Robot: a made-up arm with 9 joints. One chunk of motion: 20 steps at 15 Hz.
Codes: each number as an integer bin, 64 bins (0 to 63) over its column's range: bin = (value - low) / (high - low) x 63, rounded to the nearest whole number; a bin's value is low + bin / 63 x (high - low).
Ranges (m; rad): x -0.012..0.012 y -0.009..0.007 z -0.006..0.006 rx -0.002..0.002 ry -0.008..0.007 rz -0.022..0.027
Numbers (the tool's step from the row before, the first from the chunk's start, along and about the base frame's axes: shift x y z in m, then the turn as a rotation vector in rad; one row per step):
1: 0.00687 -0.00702 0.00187 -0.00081 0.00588 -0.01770
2: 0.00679 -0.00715 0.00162 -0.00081 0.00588 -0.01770
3: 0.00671 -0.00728 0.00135 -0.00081 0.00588 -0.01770
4: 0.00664 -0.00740 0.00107 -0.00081 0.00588 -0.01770
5: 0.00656 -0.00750 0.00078 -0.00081 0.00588 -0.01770
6: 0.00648 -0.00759 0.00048 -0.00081 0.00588 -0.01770
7: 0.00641 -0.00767 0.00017 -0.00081 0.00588 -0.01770
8: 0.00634 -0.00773 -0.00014 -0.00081 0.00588 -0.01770
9: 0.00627 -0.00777 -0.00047 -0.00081 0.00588 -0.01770
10: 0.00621 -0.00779 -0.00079 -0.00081 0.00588 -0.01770
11: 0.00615 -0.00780 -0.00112 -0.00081 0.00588 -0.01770
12: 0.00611 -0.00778 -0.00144 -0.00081 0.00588 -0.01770
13: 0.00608 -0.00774 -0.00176 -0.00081 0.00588 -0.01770
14: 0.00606 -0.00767 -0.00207 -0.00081 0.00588 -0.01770
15: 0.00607 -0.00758 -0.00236 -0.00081 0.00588 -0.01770
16: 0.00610 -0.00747 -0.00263 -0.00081 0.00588 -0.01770
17: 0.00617 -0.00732 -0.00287 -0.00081 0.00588 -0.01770
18: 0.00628 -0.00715 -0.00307 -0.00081 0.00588 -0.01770
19: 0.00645 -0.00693 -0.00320 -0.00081 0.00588 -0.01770
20: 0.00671 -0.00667 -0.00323 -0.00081 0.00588 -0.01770
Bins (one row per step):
1: 50 8 41 19 58 6
2: 49 7 40 19 58 6
3: 49 7 39 19 58 6
4: 49 6 37 19 58 6
5: 49 6 36 19 58 6
6: 49 6 34 19 58 6
7: 48 5 32 19 58 6
8: 48 5 31 19 58 6
9: 48 5 29 19 58 6
10: 48 5 27 19 58 6
11: 48 5 26 19 58 6
12: 48 5 24 19 58 6
13: 47 5 22 19 58 6
14: 47 5 21 19 58 6
15: 47 6 19 19 58 6
16: 48 6 18 19 58 6
17: 48 7 16 19 58 6
18: 48 7 15 19 58 6
19: 48 8 15 19 58 6
20: 49 9 15 19 58 6

